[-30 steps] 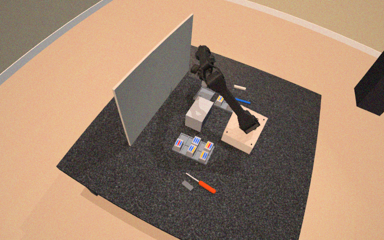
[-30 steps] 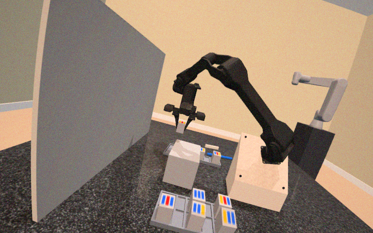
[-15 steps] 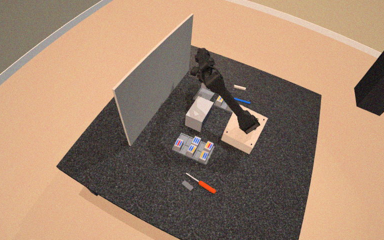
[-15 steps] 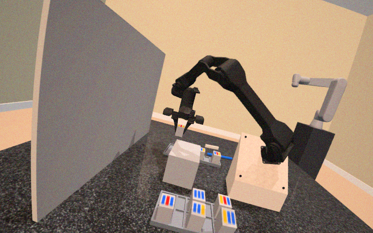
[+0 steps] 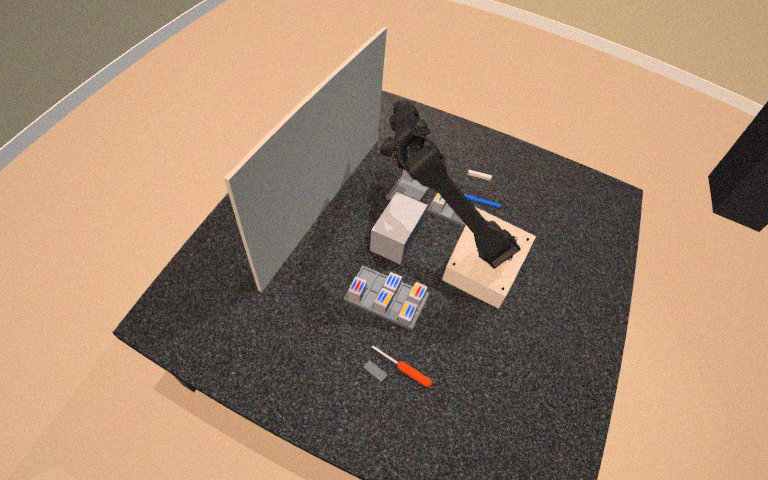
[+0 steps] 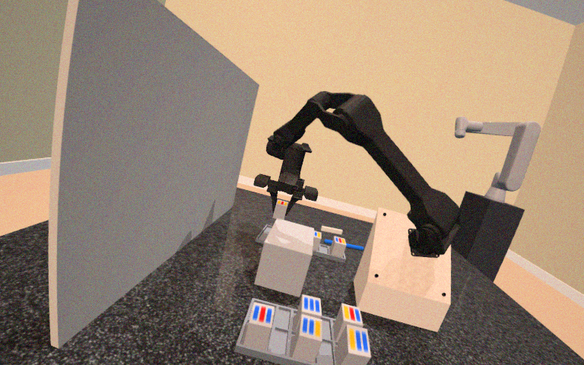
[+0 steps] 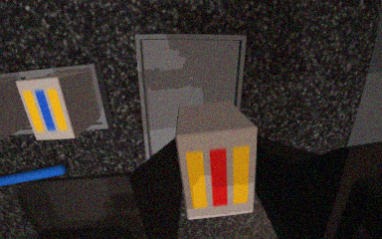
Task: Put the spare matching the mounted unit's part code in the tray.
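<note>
Right now the grey tray is 1 cm behind my gripper tip, 1 cm to the left of it and 7 cm below it. Also, from my gripper tip: blue pen (23 cm behind, 6 cm to the right, 7 cm below); then tall grey panel (21 cm ahead, 17 cm to the left, 15 cm above).
</note>
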